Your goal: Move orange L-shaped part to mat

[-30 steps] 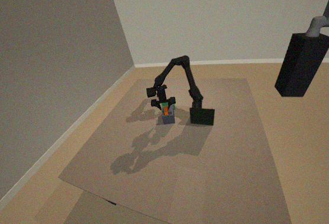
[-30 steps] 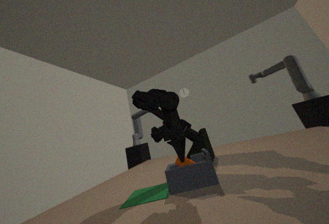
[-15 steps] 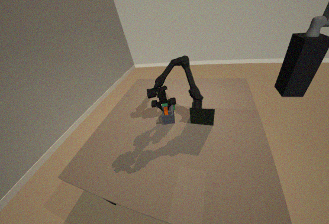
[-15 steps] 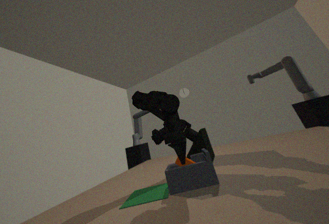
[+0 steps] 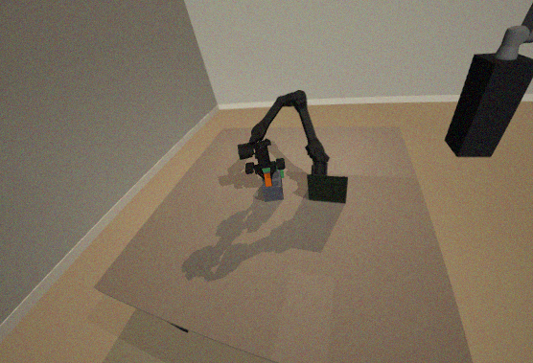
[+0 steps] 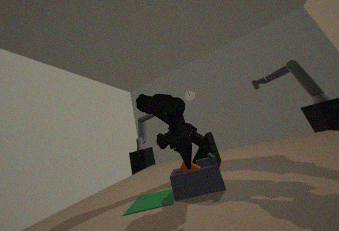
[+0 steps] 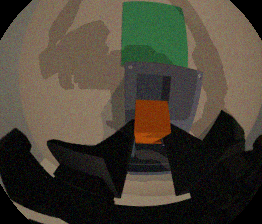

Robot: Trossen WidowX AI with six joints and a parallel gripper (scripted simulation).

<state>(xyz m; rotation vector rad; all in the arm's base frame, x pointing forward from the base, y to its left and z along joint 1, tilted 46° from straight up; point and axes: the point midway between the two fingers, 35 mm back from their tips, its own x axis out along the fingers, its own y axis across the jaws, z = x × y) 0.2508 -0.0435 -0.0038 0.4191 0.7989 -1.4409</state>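
Right now the green mat is 14 cm to the right of my gripper tip, 8 cm below it and 2 cm ahead of it. Also, from my gripper tip: orange L-shaped part (3 cm to the left, 3 cm below, 2 cm behind).
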